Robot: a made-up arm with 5 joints. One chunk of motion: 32 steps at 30 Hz.
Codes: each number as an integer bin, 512 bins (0 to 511) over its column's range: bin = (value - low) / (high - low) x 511, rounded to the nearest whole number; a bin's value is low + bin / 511 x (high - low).
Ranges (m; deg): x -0.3..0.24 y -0.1..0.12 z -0.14..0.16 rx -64..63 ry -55..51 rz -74..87
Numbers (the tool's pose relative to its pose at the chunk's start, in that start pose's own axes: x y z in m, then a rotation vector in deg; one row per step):
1: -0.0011 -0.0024 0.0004 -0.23 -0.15 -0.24
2: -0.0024 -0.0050 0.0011 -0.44 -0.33 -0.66
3: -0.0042 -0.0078 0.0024 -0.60 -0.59 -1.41
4: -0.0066 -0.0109 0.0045 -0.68 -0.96 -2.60
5: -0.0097 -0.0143 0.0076 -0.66 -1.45 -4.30
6: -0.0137 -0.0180 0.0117 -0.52 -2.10 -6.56
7: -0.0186 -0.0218 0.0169 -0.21 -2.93 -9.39
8: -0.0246 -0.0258 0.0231 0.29 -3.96 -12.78
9: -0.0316 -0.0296 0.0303 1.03 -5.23 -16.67
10: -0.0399 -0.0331 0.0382 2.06 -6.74 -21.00
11: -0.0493 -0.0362 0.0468 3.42 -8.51 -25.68
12: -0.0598 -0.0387 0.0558 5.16 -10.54 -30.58
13: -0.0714 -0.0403 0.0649 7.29 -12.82 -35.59
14: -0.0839 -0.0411 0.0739 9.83 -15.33 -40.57
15: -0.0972 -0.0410 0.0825 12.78 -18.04 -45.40
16: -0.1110 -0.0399 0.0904 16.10 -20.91 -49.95
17: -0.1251 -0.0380 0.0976 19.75 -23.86 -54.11
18: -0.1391 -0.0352 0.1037 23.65 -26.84 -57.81
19: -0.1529 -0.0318 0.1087 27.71 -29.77 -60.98
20: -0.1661 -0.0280 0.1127 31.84 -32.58 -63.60
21: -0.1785 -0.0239 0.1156 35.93 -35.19 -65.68
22: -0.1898 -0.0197 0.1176 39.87 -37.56 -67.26
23: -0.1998 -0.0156 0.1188 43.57 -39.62 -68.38
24: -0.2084 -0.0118 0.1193 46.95 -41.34 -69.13
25: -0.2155 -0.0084 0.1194 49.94 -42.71 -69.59
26: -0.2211 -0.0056 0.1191 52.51 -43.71 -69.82
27: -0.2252 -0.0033 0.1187 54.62 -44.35 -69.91
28: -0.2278 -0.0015 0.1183 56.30 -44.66 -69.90
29: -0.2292 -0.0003 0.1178 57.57 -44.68 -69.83
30: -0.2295 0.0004 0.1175 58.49 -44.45 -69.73
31: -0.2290 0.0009 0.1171 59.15 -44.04 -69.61
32: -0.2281 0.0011 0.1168 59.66 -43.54 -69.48
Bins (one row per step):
1: 283 227 239 257 264 234
2: 282 221 240 256 264 233
3: 280 214 243 255 262 230
4: 278 207 246 255 261 227
5: 275 199 251 255 258 221
6: 271 190 258 255 255 214
7: 266 182 267 257 251 205
8: 261 172 278 259 246 194
9: 254 164 290 262 240 182
10: 246 155 304 266 233 168
11: 237 148 318 271 224 153
12: 227 142 334 278 214 138
13: 216 139 349 287 203 122
14: 204 137 364 297 191 106
15: 192 137 379 309 178 91
16: 179 140 392 322 164 76
17: 166 144 405 337 150 63
18: 152 151 415 353 136 51
19: 139 158 424 369 122 41
20: 127 167 430 386 108 33
21: 115 177 435 402 95 26
22: 104 187 439 418 84 21
23: 95 196 441 433 74 18
24: 87 205 442 446 66 15
25: 80 213 442 458 59 14
26: 75 219 441 469 54 13
27: 71 225 441 477 51 13
28: 68 229 440 484 50 13
29: 67 232 439 489 50 13
30: 67 233 439 493 51 14
31: 67 234 438 496 53 14
32: 68 235 437 498 55 14

